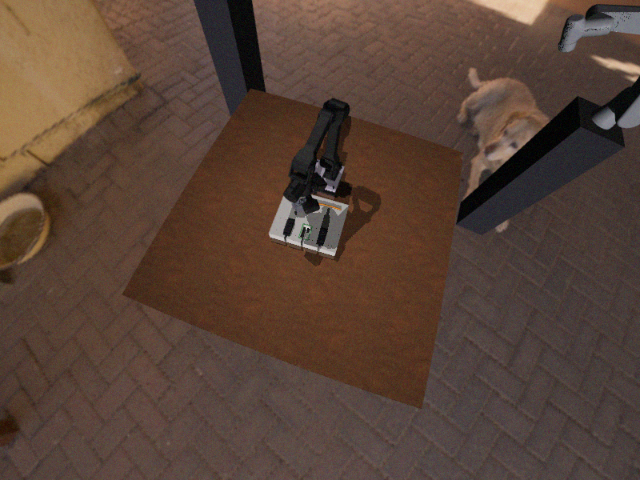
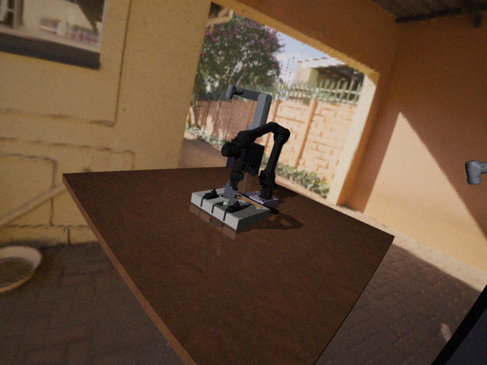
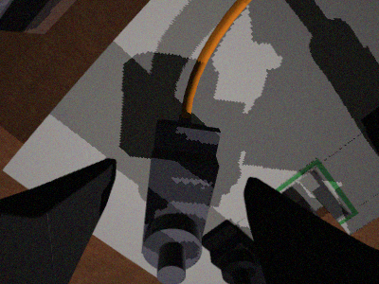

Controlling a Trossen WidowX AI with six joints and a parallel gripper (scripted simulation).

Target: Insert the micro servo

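My gripper tip is 70 mm above the grey deck and 40 mm to the right of it.
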